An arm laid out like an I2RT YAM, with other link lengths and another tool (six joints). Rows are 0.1 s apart.
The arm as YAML. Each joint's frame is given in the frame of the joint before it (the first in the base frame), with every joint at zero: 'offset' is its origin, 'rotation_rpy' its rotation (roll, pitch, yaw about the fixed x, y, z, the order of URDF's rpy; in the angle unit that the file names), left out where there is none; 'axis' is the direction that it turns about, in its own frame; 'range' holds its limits. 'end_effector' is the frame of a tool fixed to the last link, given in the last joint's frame.
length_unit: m
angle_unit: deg
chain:
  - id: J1
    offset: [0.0, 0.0, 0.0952]
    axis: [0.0, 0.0, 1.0]
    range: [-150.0, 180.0]
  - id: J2
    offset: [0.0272, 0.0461, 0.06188]
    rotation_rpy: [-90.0, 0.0, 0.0]
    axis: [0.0, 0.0, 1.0]
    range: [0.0, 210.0]
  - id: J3
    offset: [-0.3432, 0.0, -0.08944]
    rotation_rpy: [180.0, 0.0, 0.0]
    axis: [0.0, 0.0, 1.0]
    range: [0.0, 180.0]
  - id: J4
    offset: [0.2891, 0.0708, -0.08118]
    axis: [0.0, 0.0, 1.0]
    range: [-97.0, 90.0]
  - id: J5
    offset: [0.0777, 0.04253, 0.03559]
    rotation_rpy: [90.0, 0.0, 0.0]
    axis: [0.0, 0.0, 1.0]
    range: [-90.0, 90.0]
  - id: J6
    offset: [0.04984, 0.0, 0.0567]
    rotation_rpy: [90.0, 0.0, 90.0]
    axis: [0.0, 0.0, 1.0]
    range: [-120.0, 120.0]
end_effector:
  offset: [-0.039, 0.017, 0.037]
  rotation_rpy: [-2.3, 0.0, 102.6]
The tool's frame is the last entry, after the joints.
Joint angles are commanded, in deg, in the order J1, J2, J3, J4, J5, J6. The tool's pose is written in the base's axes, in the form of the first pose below.
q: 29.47 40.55 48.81 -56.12 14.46 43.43
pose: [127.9 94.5 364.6 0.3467 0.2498 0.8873 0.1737]
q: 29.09 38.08 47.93 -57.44 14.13 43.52
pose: [117.8 88.2 361.5 0.3470 0.2526 0.8858 0.1764]
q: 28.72 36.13 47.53 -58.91 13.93 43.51
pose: [109.2 82.8 359.7 0.3470 0.2548 0.8851 0.1770]
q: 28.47 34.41 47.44 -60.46 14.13 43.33
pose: [101.3 77.6 358.9 0.3491 0.2559 0.8844 0.1749]
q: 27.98 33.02 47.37 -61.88 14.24 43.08
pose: [94.9 72.8 357.7 0.3501 0.2580 0.8840 0.1714]
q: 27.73 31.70 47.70 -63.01 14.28 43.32
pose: [89.0 69.0 359.7 0.3534 0.2620 0.8810 0.1740]
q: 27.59 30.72 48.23 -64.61 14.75 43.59
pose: [83.3 64.8 361.3 0.3552 0.2664 0.8796 0.1709]
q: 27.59 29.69 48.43 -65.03 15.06 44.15
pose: [79.7 62.1 363.3 0.3607 0.2717 0.8749 0.1752]
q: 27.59 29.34 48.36 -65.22 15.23 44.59
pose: [78.7 61.1 363.1 0.3615 0.2755 0.8732 0.1760]
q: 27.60 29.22 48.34 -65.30 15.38 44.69
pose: [78.3 60.7 362.9 0.3623 0.2766 0.8726 0.1755]
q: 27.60 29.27 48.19 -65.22 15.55 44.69
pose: [78.9 60.7 362.1 0.3625 0.2771 0.8727 0.1738]
